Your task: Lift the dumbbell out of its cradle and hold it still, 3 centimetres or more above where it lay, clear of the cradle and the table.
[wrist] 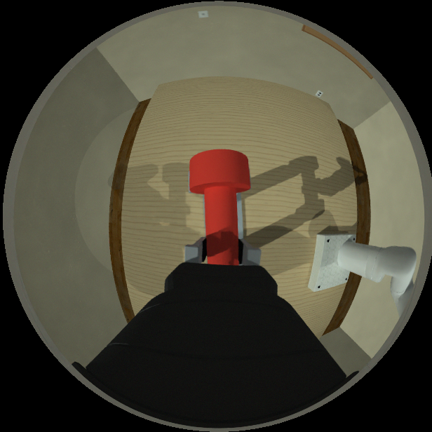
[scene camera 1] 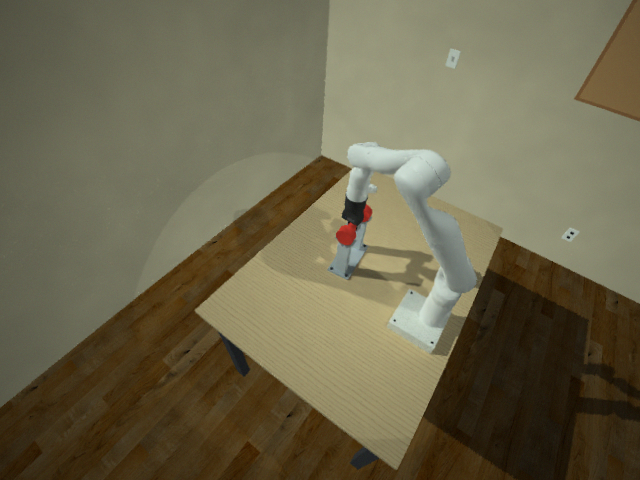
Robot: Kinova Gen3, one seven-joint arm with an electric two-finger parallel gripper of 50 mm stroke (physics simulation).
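Places are measured from the arm's base along level axes (x ahead, y left, z up), in millimetres.
Pixels of known places: gripper, fingertip midpoint: [scene camera 1: 353, 226]; arm's base, origin of the base link: [scene camera 1: 431, 316].
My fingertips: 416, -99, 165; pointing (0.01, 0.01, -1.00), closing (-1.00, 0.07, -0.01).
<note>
For each thing: its top centre in the pictures, then the offset to it from my fingertips, as dx, dy, dz. Level surfaces: height alone.
- red dumbbell, middle of its top: [scene camera 1: 355, 217] +0, -10, +45
- grey cradle, middle of its top: [scene camera 1: 354, 226] +0, -10, -5
- wooden table, its level: dz -213
The red dumbbell [scene camera 1: 345, 235] [wrist: 220, 210] lies level across the two upright posts of the grey cradle [scene camera 1: 341, 262] [wrist: 240, 216], high over the table. One round head faces the camera in the scene view; the other shows partly behind the gripper. My gripper [scene camera 1: 353, 224] [wrist: 222, 246] points down over the middle of the dumbbell and is shut on its handle, with one finger on each side. The black gripper body hides the near head in the wrist view. The handle hides much of the cradle there.
The cradle's base plate is on the wooden table [scene camera 1: 310, 320] [wrist: 225, 110]. The arm's white base [scene camera 1: 413, 322] [wrist: 327, 265] stands on the table to the right of the cradle. Shadows of the arm and cradle fall across the tabletop.
</note>
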